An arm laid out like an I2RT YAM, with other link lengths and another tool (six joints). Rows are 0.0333 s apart.
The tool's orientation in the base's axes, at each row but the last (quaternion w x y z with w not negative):
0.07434 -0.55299 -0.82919 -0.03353
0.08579 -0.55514 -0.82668 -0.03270
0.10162 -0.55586 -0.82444 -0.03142
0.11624 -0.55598 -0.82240 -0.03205
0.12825 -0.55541 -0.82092 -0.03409
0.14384 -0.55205 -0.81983 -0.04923
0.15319 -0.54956 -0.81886 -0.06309
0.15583 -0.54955 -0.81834 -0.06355
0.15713 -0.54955 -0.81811 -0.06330
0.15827 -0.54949 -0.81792 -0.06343
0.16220 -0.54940 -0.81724 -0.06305
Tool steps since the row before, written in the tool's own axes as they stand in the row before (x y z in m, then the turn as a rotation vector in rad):
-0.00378 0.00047 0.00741 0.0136 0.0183 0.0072
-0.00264 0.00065 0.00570 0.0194 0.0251 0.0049
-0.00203 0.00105 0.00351 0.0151 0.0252 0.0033
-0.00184 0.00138 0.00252 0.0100 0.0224 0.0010
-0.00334 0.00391 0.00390 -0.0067 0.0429 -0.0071
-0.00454 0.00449 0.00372 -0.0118 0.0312 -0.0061
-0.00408 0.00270 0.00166 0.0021 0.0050 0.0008
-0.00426 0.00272 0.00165 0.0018 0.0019 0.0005
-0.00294 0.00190 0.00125 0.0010 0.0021 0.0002
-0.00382 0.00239 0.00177 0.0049 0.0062 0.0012
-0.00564 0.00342 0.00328 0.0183 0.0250 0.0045
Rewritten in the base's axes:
0.00122 -0.00224 -0.00793 0.0111 0.0205 -0.0054
0.00097 -0.00131 -0.00610 0.0155 0.0280 -0.0024
0.00124 -0.00087 -0.00391 0.0174 0.0239 -0.0017
0.00153 -0.00069 -0.00297 0.0169 0.0178 -0.0004
0.00410 -0.00075 -0.00493 0.0431 0.0089 0.0015
0.00504 -0.00142 -0.00522 0.0339 0.0001 0.0000
0.00360 -0.00209 -0.00305 0.0037 0.0040 -0.0004
0.00367 -0.00224 -0.00312 0.0010 0.0025 0.0000
0.00253 -0.00150 -0.00227 0.0015 0.0017 0.0000
0.00318 -0.00194 -0.00309 0.0038 0.0070 0.0000
0.00444 -0.00270 -0.00522 0.0158 0.0270 0.0000

